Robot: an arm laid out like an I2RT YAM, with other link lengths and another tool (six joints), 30 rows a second.
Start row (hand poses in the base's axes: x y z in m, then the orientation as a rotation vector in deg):
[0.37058, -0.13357, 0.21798, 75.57, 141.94, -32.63]
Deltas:
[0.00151, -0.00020, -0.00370, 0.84, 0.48, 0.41]
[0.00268, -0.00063, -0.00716, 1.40, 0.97, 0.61]
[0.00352, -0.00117, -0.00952, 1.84, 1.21, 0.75]
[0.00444, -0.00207, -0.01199, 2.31, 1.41, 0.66]
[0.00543, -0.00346, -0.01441, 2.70, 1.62, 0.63]
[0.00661, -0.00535, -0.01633, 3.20, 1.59, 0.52]
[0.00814, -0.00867, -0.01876, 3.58, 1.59, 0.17]
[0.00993, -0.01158, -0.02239, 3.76, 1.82, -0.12]
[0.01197, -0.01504, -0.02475, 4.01, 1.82, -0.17]
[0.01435, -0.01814, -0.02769, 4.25, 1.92, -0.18]
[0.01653, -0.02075, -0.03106, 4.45, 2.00, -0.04]
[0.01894, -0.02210, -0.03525, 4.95, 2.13, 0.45]
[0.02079, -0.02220, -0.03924, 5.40, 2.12, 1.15]
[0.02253, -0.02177, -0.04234, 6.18, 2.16, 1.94]
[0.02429, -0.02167, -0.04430, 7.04, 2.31, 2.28]
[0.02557, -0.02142, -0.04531, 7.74, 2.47, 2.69]
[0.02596, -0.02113, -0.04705, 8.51, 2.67, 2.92]
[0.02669, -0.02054, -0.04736, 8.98, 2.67, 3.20]
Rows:
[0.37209, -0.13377, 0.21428, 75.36, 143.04, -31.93]
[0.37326, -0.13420, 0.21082, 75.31, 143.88, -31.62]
[0.37410, -0.13474, 0.20846, 75.29, 144.40, -31.26]
[0.37502, -0.13564, 0.20599, 75.59, 144.80, -30.88]
[0.37601, -0.13703, 0.20357, 75.77, 145.19, -30.59]
[0.37719, -0.13892, 0.20165, 76.10, 145.40, -30.00]
[0.37872, -0.14224, 0.19922, 76.70, 145.44, -29.63]
[0.38051, -0.14515, 0.19559, 77.16, 145.58, -29.66]
[0.38255, -0.14861, 0.19323, 77.32, 145.70, -29.37]
[0.38493, -0.15171, 0.19029, 77.42, 145.92, -29.17]
[0.38711, -0.15432, 0.18692, 77.31, 146.17, -28.96]
[0.38952, -0.15567, 0.18273, 76.84, 146.83, -28.34]
[0.39137, -0.15577, 0.17874, 76.05, 147.44, -27.62]
[0.39311, -0.15534, 0.17564, 75.26, 148.32, -26.52]
[0.39487, -0.15524, 0.17368, 75.10, 149.11, -25.51]
[0.39615, -0.15499, 0.17267, 74.78, 149.84, -24.68]
[0.39654, -0.15470, 0.17093, 74.73, 150.55, -23.83]
[0.39727, -0.15411, 0.17062, 74.51, 150.95, -23.18]

